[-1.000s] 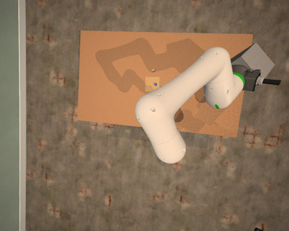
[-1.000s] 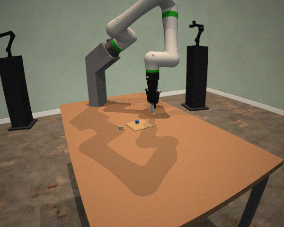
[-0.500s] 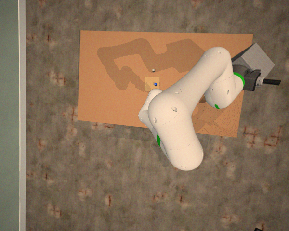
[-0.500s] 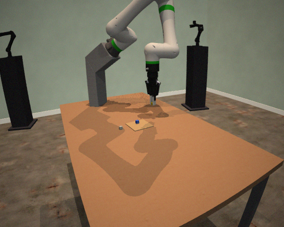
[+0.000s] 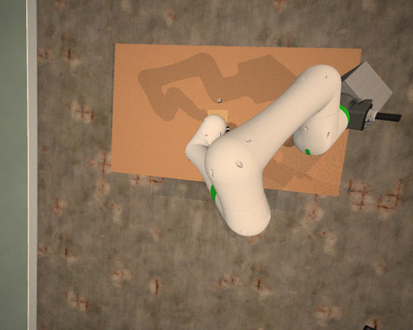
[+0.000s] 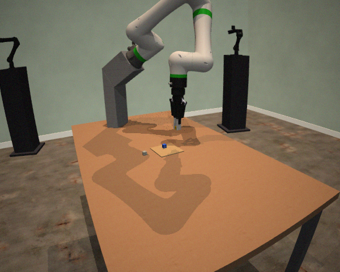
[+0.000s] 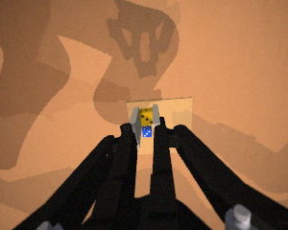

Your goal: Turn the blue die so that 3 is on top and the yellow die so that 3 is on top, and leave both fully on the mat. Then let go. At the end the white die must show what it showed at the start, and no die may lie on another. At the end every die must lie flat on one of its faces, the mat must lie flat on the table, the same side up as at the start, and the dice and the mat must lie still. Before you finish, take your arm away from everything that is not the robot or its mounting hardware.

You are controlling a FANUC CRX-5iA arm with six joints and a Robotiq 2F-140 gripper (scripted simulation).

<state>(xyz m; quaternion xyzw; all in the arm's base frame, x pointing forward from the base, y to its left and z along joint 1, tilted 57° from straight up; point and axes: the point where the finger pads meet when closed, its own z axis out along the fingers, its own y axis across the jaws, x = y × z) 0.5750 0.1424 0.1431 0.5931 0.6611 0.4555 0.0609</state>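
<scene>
The tan mat is 5 cm ahead of my hand, 7 cm to the right of it and 13 cm below it. The rest, counted from my hand: blue die 2 cm ahead, 8 cm to the right, 12 cm below; then yellow die 2 cm below; then white die 8 cm ahead, 20 cm to the right, 12 cm below.
</scene>
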